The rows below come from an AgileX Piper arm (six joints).
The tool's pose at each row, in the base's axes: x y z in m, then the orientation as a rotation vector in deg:
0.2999, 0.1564, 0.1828, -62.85, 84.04, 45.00
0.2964, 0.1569, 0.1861, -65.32, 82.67, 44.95
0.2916, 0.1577, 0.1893, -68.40, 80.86, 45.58
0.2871, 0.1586, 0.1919, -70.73, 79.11, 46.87
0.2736, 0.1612, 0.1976, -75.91, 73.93, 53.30
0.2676, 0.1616, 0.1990, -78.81, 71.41, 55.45
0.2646, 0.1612, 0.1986, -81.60, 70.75, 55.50
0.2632, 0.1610, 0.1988, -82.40, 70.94, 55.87
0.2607, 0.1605, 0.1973, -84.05, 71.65, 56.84
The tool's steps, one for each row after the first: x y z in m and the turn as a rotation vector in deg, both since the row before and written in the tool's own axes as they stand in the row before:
-0.0034, 0.0031, -0.0015, -1.59, 0.23, -1.76
-0.0035, 0.0044, -0.0015, -2.46, 0.07, -1.85
-0.0031, 0.0042, -0.0010, -2.41, -0.40, -1.16
-0.0074, 0.0127, -0.0022, -7.74, -2.58, -1.30
-0.0022, 0.0057, -0.0006, -3.47, -0.64, -1.18
0.0000, 0.0030, -0.0005, -1.96, 1.15, -1.07
-0.0004, 0.0013, -0.0003, -0.74, 0.45, 0.13
0.0011, 0.0027, -0.0002, -1.62, 1.04, 0.59

